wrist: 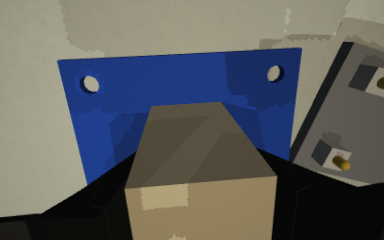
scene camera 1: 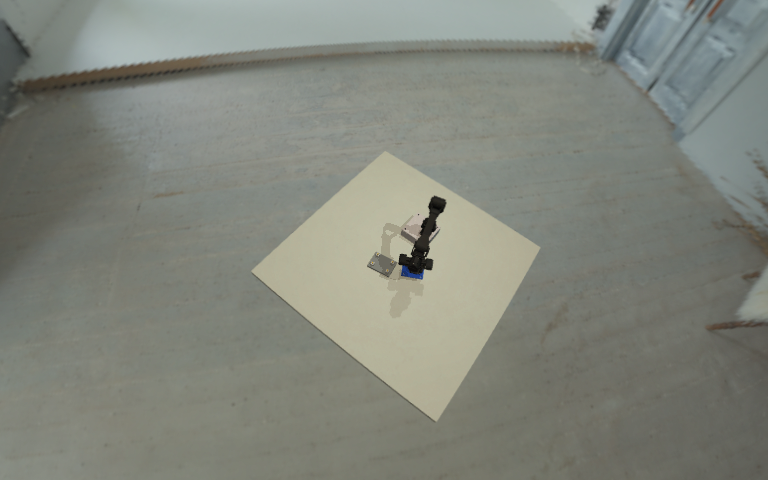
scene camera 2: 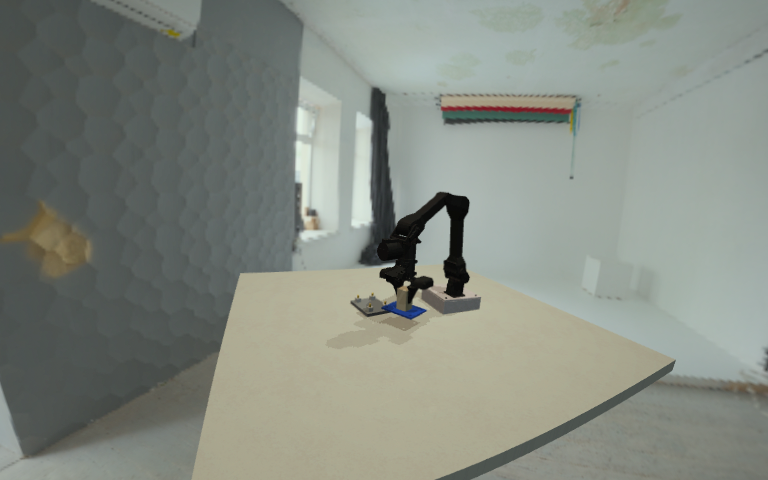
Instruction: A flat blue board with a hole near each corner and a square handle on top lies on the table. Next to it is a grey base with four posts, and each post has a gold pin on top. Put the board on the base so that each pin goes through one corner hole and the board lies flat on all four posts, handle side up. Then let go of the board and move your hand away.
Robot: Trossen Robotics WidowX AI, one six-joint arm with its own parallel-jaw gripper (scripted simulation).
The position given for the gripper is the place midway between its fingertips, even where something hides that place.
Note:
The gripper point(scene camera 2: 404, 301) holds a blue board.
The gripper is seen too in the wrist view point(wrist: 191, 153).

